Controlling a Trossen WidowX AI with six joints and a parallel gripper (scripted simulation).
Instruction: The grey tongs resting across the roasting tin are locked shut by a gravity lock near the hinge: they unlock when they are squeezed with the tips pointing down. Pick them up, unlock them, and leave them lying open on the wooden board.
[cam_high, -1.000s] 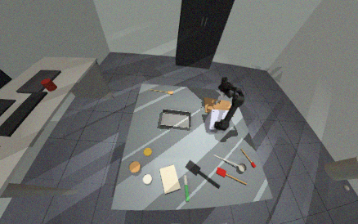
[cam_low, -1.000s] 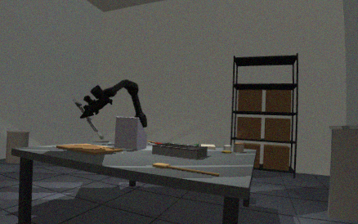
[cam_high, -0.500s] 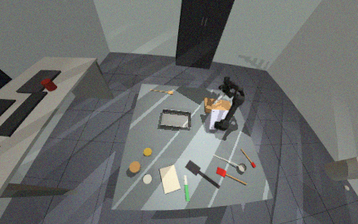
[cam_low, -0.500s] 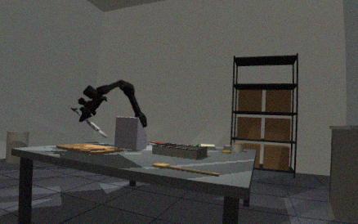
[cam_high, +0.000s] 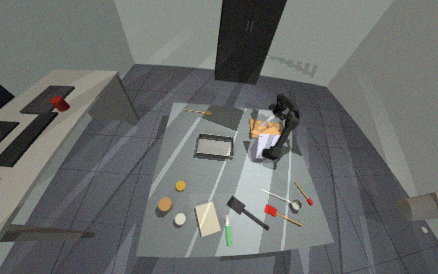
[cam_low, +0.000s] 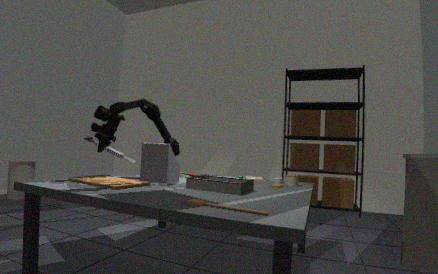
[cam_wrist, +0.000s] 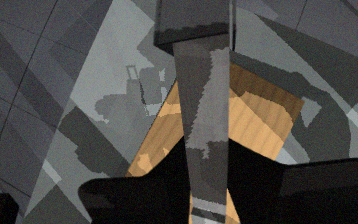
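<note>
My gripper tip is 10 mm short of the yellow lock piece, 10 mm to the right of it and 30 mm below it. The rest, counted from my gripper tip: roasting tin (570 mm ahead, 300 mm to the left, 130 mm below); red spatula (100 mm ahead, 820 mm to the left, 150 mm below); wooden board (40 mm ahead, 50 mm to the left, 150 mm below).
</note>
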